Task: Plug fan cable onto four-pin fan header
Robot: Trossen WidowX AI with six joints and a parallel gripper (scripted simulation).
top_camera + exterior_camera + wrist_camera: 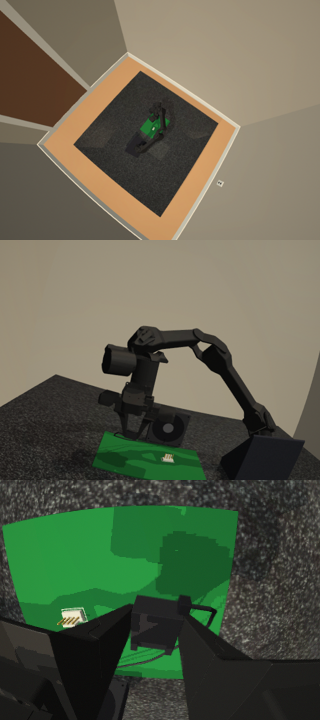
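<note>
Now: the green board 9 cm below my gripper tip, 8 cm behind it and 3 cm to the right of it. The rest, counted from my gripper tip: cream four-pin header (12 cm behind, 8 cm below, 4 cm to the right); black fan plug (1 cm to the right); black fan (18 cm to the right, 13 cm behind, 2 cm below).
</note>
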